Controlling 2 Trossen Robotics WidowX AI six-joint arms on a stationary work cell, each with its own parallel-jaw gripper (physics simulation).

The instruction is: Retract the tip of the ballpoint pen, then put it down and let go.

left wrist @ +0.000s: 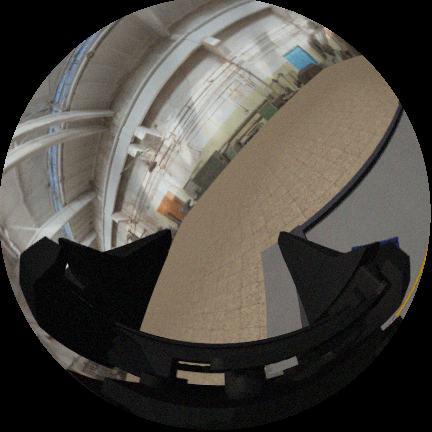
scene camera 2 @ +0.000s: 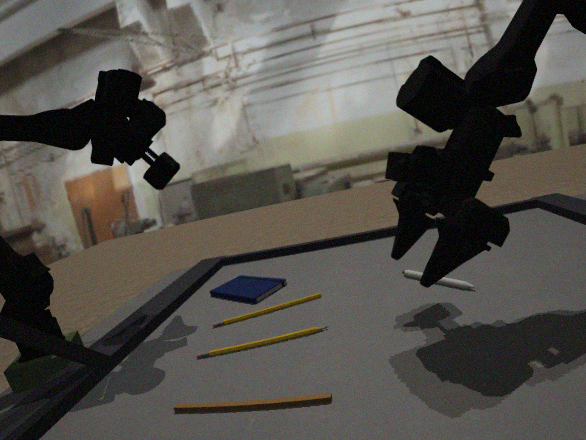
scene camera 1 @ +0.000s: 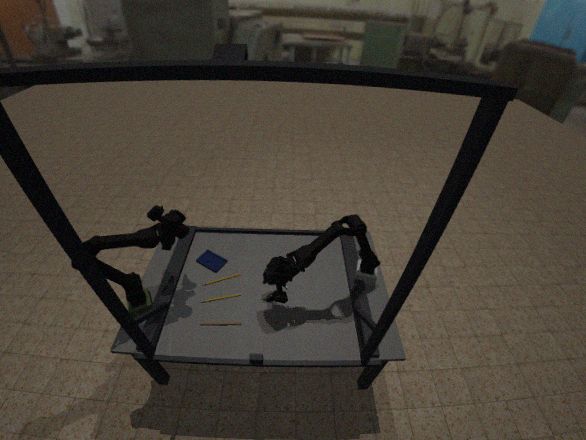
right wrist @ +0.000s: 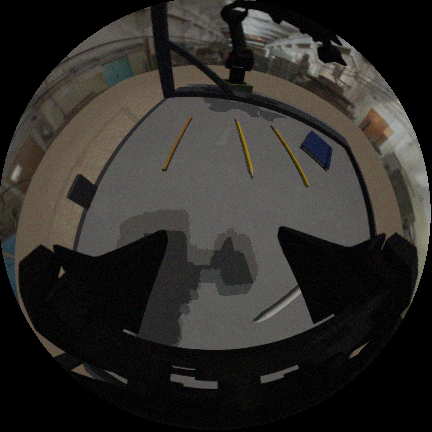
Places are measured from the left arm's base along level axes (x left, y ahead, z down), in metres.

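Pixels of known places: left gripper, fingertip midpoint: (left wrist: 226, 236) (scene camera 2: 147, 152); right gripper, fingertip midpoint: (scene camera 2: 407, 271) (scene camera 1: 265, 292) (right wrist: 223, 234); left arm's base, link origin: (scene camera 1: 138, 300) (right wrist: 235, 81); right arm's base, link origin: (scene camera 1: 367, 268).
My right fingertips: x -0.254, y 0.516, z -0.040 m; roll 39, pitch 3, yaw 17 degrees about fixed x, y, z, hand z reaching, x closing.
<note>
Ahead of a thing's pixels: the offset from my right fingertips to its top centre.
A white ballpoint pen {dx +0.083, dy +0.116, dz +0.067 m} (scene camera 2: 457, 284) (right wrist: 278, 305) lies flat on the grey table. Its tapered end, with a small dark point, is at the right in scene camera 2; in scene camera 1 the gripper hides it. My right gripper (scene camera 2: 410, 267) (right wrist: 223, 234) is open and empty above the table, pointing down. One finger crosses in front of the pen in scene camera 2, and the right-hand finger covers the pen's far part in the right wrist view. My left gripper (left wrist: 226, 236) is open and empty, raised high at the table's left edge, far from the pen.
Two yellow pencils {dx +0.215, dy -0.132, dz +0.073 m} (scene camera 1: 223, 279) {dx +0.114, dy -0.170, dz +0.071 m} (scene camera 1: 220, 298) and an orange-brown stick {dx -0.007, dy -0.221, dz +0.073 m} (scene camera 1: 220, 324) (scene camera 2: 252, 403) lie on the left half of the table. A blue notebook {dx +0.351, dy -0.135, dz +0.068 m} (scene camera 1: 212, 261) (scene camera 2: 247, 288) lies at the back left. Dark frame posts (scene camera 1: 425, 230) stand at the table's sides.
</note>
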